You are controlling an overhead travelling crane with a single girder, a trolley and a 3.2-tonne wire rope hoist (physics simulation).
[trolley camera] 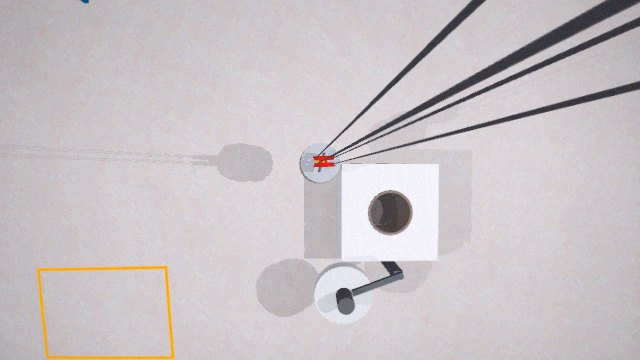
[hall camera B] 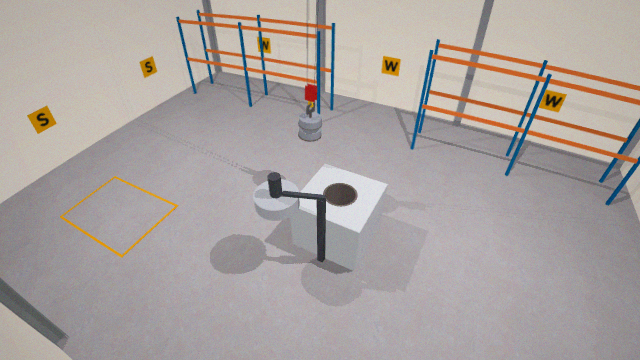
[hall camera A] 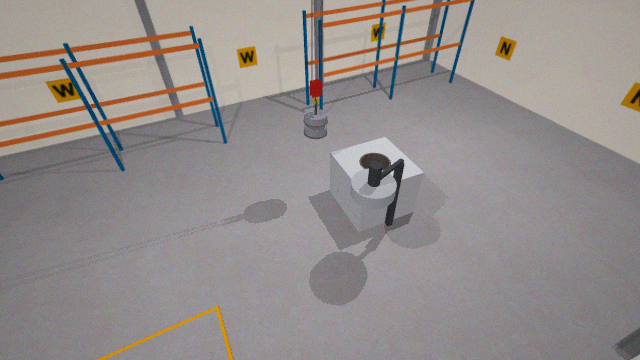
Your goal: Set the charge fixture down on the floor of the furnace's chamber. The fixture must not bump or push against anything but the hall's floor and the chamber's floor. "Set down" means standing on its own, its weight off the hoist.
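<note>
The charge fixture (hall camera A: 315, 131) (hall camera B: 310, 134) (trolley camera: 308, 172), a grey waisted drum, hangs upright in the air from my hook (hall camera A: 316, 101) (hall camera B: 310, 107) (trolley camera: 323, 161) under the red block. In the trolley view its rim lies right beside the upper left corner of the furnace's top; the gap is too small to tell there. The furnace (hall camera A: 345, 185) (hall camera B: 342, 242) (trolley camera: 422, 182) is a white block with a round dark chamber opening (hall camera B: 340, 195) (trolley camera: 390, 212) in its top. The opening is uncovered; hall camera A shows it partly behind the lid's dark cylinder. The chamber's floor is hard to make out.
The round lid (hall camera A: 361, 192) (hall camera B: 274, 209) (trolley camera: 331, 282) is swung out beside the furnace on a dark post with an arm (hall camera A: 396, 200) (hall camera B: 321, 230) (trolley camera: 375, 286). Blue and orange racks (hall camera A: 93, 112) (hall camera B: 244, 65) stand along the W wall. A yellow rectangle (hall camera B: 149, 231) (trolley camera: 102, 268) is marked on the floor.
</note>
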